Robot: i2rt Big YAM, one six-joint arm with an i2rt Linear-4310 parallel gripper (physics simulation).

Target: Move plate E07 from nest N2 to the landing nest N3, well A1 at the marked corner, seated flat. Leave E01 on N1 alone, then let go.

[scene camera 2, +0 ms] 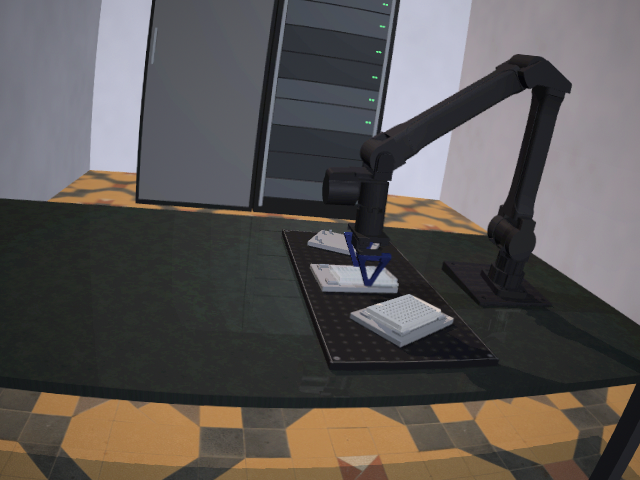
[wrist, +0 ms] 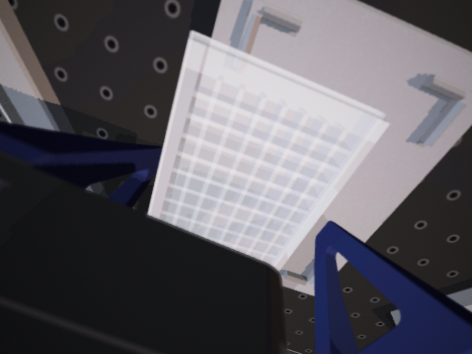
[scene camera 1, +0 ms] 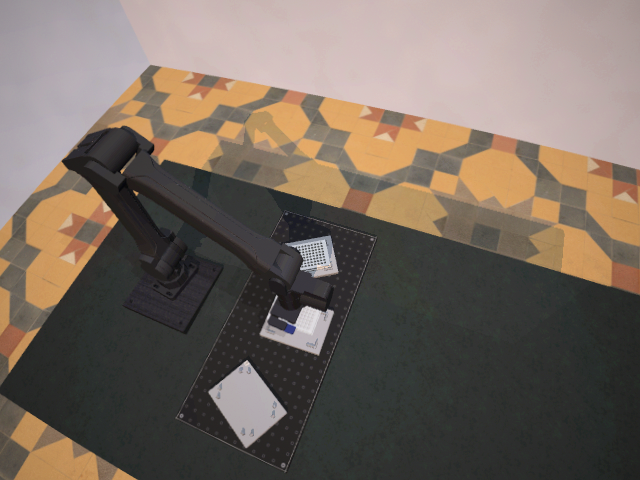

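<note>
Plate E07 (scene camera 1: 308,320) (scene camera 2: 345,273) (wrist: 250,150), white with a grid of wells, lies on the middle nest N2 (scene camera 1: 294,343) (scene camera 2: 323,280) (wrist: 345,75). In the wrist view a wide strip of nest with two corner stops shows beyond the plate; whether it sits flat is unclear. My gripper (scene camera 2: 361,273) (wrist: 244,195) is open and empty, its blue fingertips on either side of the plate, contact not visible. The landing nest N3 (scene camera 1: 247,403) (scene camera 2: 329,242) is bare, with small corner stops. Plate E01 (scene camera 1: 313,254) (scene camera 2: 405,311) rests on nest N1 (scene camera 1: 333,269) (scene camera 2: 401,339). Marked corners are not readable.
All three nests stand on a black perforated board (scene camera 1: 227,356) (scene camera 2: 356,353) on a dark green table (scene camera 1: 439,361) (scene camera 2: 170,310). The arm's base plate (scene camera 1: 149,307) (scene camera 2: 462,281) stands beside the board. The arm passes close above N1's side in scene camera 1.
</note>
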